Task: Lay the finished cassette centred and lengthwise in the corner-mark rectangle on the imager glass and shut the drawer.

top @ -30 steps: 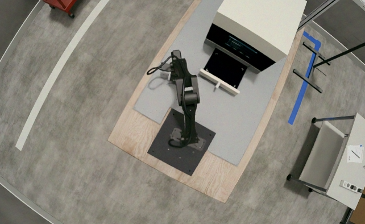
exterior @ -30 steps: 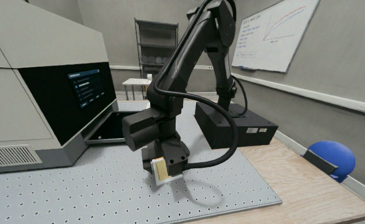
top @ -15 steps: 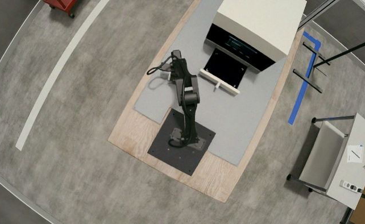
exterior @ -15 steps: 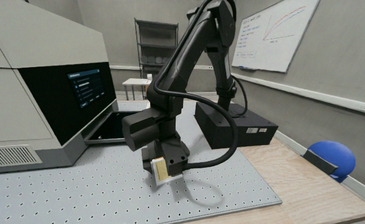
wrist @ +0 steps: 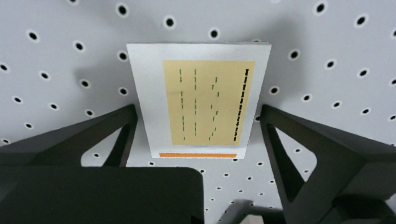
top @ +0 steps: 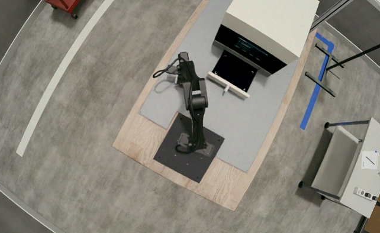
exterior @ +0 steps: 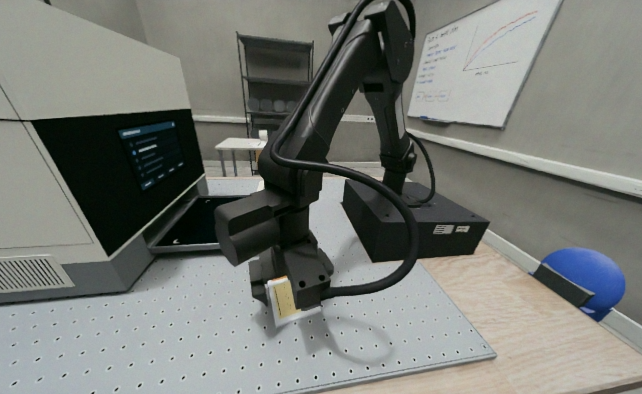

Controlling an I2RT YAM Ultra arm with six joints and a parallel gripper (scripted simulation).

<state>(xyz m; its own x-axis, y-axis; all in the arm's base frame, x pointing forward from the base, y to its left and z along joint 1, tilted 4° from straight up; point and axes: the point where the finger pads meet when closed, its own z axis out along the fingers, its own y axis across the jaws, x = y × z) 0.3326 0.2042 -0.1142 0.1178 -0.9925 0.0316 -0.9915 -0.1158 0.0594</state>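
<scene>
Now: the finished cassette right at my hand. The rest, counted from my hand: drawer (17 cm ahead, 27 cm to the right, 4 cm above).
</scene>
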